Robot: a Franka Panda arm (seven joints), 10 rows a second.
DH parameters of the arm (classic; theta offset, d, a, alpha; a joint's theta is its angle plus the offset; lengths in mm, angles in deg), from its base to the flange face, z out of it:
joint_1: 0 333 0 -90
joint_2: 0 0 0 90
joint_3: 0 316 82.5 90
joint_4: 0 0 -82.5 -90
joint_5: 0 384 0 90
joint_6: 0 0 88 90
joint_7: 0 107 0 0
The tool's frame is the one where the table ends.
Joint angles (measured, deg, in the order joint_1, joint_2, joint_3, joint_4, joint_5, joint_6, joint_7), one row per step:
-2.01 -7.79 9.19 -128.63 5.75 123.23 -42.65
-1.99 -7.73 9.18 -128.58 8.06 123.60 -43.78
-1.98 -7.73 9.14 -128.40 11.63 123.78 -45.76
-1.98 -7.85 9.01 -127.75 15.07 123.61 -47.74
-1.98 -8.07 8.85 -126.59 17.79 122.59 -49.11
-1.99 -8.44 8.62 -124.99 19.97 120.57 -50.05
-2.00 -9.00 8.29 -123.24 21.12 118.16 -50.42
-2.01 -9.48 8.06 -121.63 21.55 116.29 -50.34
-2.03 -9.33 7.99 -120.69 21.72 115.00 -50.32
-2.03 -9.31 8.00 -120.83 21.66 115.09 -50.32
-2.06 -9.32 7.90 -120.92 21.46 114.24 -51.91
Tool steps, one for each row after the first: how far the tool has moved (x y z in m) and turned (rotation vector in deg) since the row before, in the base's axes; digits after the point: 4 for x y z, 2 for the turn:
0.0009 0.0017 0.0006 1.96 -0.23 -0.08
0.0010 0.0023 0.0021 3.00 -0.27 0.08
0.0021 0.0017 0.0065 2.95 -0.63 0.12
0.0023 0.0016 0.0103 2.46 -0.43 0.10
0.0016 0.0015 0.0138 2.15 -0.06 0.23
0.0006 0.0002 0.0162 1.34 0.00 0.27
0.0006 0.0002 0.0151 0.67 -0.24 0.14
0.0009 0.0005 0.0047 0.32 0.46 0.26
-0.0002 -0.0001 -0.0012 -0.07 0.07 0.00
-0.0016 -0.0009 -0.0020 -0.21 0.36 1.72

